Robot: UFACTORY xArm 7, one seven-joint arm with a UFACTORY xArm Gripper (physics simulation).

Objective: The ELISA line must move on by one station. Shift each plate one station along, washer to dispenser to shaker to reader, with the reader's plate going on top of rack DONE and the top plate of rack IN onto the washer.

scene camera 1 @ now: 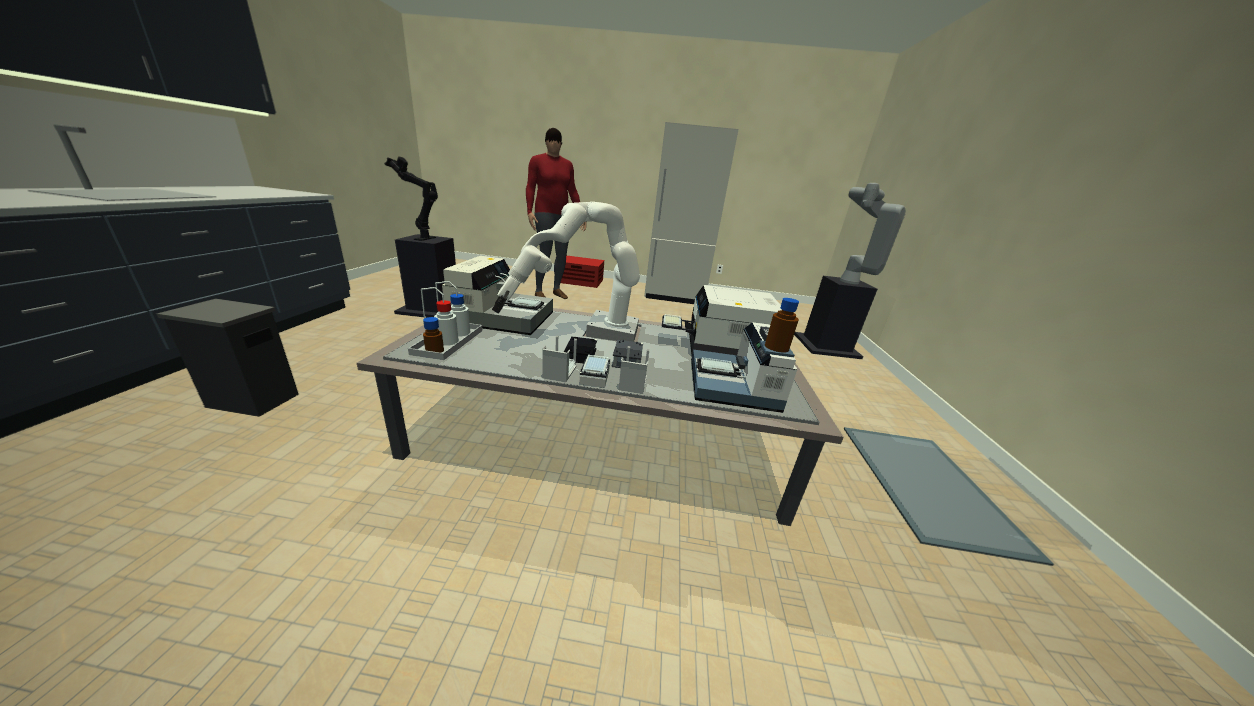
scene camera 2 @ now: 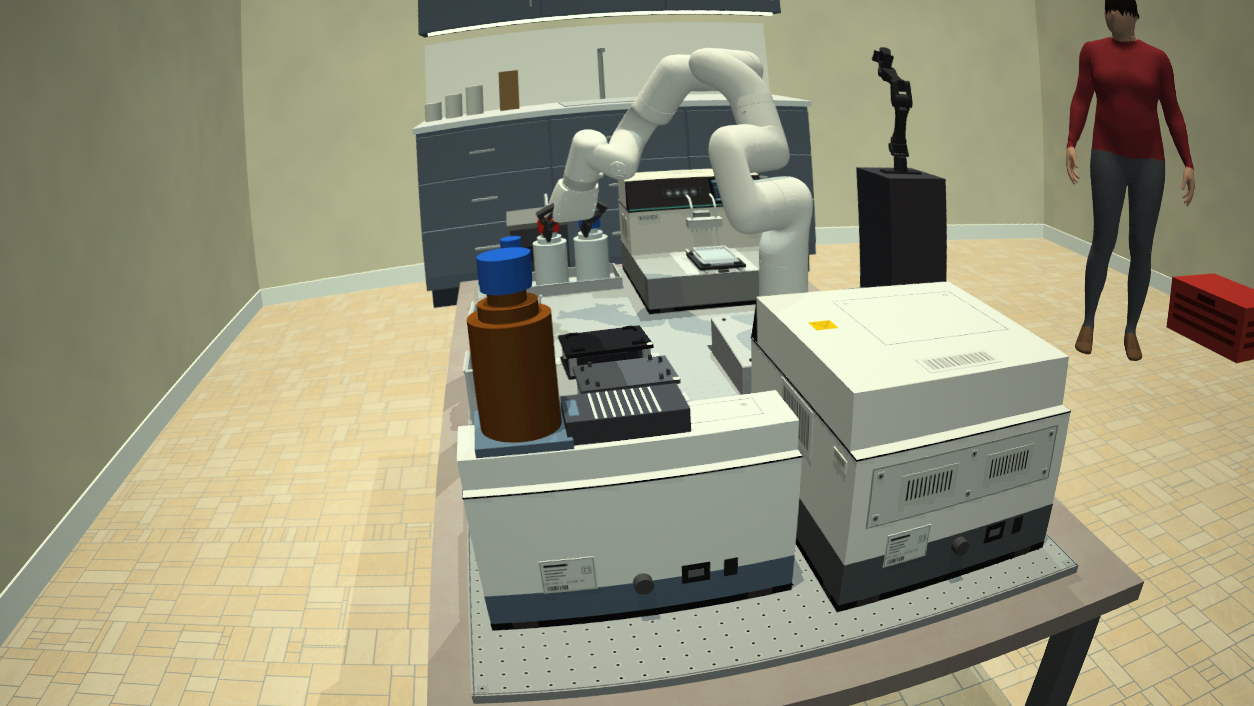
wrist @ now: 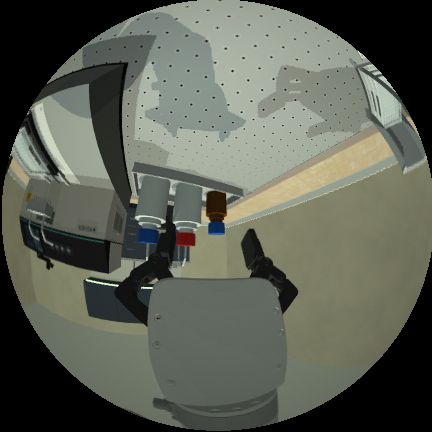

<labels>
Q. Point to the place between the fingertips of my gripper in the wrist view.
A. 210, 233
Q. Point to a brown bottle with blue cap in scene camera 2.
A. At 511, 340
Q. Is my gripper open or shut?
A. Open.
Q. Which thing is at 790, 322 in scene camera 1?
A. A brown bottle with blue cap.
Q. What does my gripper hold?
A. Nothing.
</labels>
